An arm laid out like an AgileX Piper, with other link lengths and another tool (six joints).
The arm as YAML. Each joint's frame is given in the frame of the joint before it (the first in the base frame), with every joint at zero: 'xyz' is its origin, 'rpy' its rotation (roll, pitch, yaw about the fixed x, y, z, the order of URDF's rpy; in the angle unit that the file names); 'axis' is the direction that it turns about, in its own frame. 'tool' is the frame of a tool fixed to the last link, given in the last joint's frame.
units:
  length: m
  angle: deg
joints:
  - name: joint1
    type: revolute
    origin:
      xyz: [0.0, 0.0, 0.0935]
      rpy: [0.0, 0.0, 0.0]
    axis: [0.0, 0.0, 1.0]
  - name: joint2
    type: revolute
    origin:
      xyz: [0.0, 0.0, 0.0]
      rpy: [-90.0, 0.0, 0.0]
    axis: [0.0, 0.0, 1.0]
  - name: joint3
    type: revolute
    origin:
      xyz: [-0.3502, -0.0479, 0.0]
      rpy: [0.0, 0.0, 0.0]
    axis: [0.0, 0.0, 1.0]
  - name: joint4
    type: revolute
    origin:
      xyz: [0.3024, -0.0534, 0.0]
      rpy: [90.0, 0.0, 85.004]
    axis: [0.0, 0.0, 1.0]
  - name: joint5
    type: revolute
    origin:
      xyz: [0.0, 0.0, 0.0]
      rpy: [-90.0, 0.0, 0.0]
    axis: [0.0, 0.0, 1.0]
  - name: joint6
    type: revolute
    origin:
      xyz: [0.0, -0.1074, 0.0]
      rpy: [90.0, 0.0, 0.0]
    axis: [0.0, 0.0, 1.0]
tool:
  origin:
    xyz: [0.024, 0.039, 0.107]
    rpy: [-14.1, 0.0, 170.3]
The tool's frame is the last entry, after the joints.
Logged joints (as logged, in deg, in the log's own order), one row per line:
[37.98 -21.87 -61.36 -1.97 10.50 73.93]
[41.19 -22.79 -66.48 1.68 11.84 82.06]
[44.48 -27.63 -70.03 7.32 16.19 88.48]
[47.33 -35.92 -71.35 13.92 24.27 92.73]
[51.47 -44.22 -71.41 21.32 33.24 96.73]
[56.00 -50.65 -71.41 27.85 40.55 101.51]
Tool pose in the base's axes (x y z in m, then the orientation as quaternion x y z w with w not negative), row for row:
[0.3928 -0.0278 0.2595 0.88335 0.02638 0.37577 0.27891]
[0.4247 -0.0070 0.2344 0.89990 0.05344 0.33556 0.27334]
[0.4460 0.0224 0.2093 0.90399 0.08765 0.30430 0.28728]
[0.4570 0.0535 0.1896 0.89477 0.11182 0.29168 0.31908]
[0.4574 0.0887 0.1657 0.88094 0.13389 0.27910 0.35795]
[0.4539 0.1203 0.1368 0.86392 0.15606 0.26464 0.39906]
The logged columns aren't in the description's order. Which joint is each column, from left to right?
Columns, left to right: joint5, joint4, joint3, joint1, joint6, joint2.
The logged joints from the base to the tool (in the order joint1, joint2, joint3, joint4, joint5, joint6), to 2 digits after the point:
[-1.97 73.93 -61.36 -21.87 37.98 10.50]
[1.68 82.06 -66.48 -22.79 41.19 11.84]
[7.32 88.48 -70.03 -27.63 44.48 16.19]
[13.92 92.73 -71.35 -35.92 47.33 24.27]
[21.32 96.73 -71.41 -44.22 51.47 33.24]
[27.85 101.51 -71.41 -50.65 56.00 40.55]

